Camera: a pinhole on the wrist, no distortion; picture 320 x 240 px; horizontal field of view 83.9 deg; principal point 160.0 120.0 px. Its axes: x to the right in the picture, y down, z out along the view. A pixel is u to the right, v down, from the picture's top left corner.
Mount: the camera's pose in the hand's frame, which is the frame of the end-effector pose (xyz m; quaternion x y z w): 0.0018 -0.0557 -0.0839 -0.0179 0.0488 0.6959 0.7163
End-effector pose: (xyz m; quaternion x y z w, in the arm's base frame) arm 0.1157 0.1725 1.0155 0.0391 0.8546 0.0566 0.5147
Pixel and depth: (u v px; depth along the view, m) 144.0 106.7 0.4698
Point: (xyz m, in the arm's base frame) 0.4299 0.1471 0.7793
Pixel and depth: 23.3 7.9 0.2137
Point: 0.1704 -0.0032 0.7996
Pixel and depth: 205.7 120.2 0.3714
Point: 0.3511 0.2639 0.8793
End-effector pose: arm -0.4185 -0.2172 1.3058 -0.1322 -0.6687 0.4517 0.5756
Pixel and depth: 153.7 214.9 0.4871
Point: -0.7079 -0.5792 1.1961
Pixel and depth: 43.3 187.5 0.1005
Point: -0.3916 -0.3130 1.3694
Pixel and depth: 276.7 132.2 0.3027
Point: -0.6543 -0.2121 1.1908
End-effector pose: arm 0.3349 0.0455 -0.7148 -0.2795 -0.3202 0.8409 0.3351
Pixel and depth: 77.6 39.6 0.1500
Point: 0.2850 0.1408 -0.6078
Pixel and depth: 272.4 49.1 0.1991
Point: 0.1765 0.0313 -0.7376
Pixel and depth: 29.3 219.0 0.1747
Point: 0.3815 0.0344 -0.5048
